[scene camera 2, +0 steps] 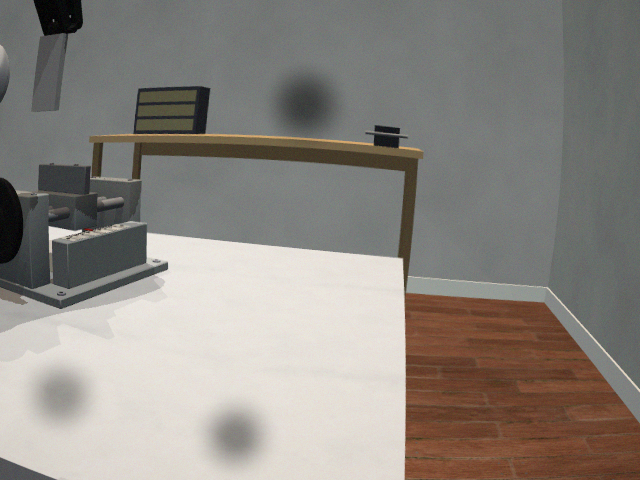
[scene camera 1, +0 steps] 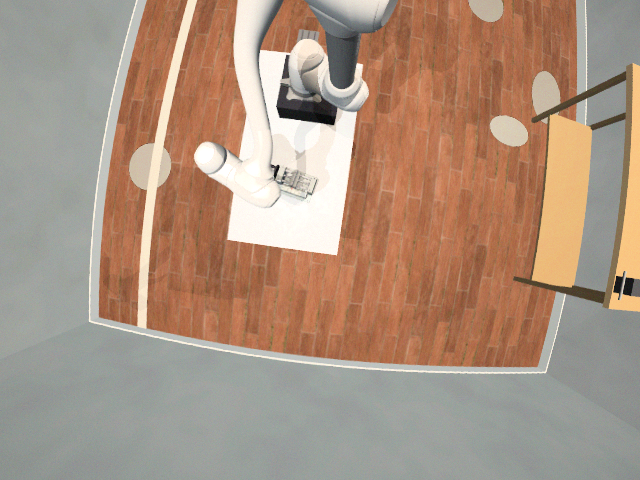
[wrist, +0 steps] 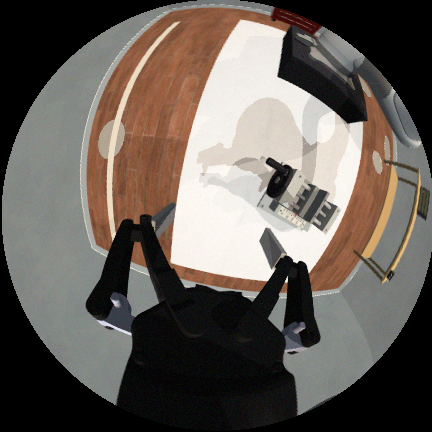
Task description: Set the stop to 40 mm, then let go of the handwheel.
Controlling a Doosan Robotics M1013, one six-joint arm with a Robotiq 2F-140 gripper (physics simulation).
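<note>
The stop device [scene camera 1: 297, 181] stands on the white table. Its black handwheel [scene camera 2: 7, 221] [wrist: 278, 185] has a crank handle [wrist: 274, 164] and is partly cut off in scene camera 2. The sliding stop block [scene camera 2: 72, 209] [wrist: 314, 201] sits on rods between the end blocks, with a grey plate upright on it. The scale [scene camera 2: 103, 230] [wrist: 290, 215] has a red mark; its numbers are too small to read. My gripper [wrist: 219, 223] is wide open and empty, above the table and apart from the handwheel. One finger [scene camera 2: 49, 72] shows in scene camera 2.
The black arm base [scene camera 1: 306, 109] [wrist: 320, 77] stands on the white table [scene camera 1: 289, 235] [scene camera 2: 258, 335] [wrist: 215, 245]. The arm [scene camera 1: 253, 178] hangs over the table beside the device. A wooden bench [scene camera 1: 560, 206] [scene camera 2: 258, 139] carries a drawer box [scene camera 2: 165, 110] and a small black item [scene camera 2: 386, 136].
</note>
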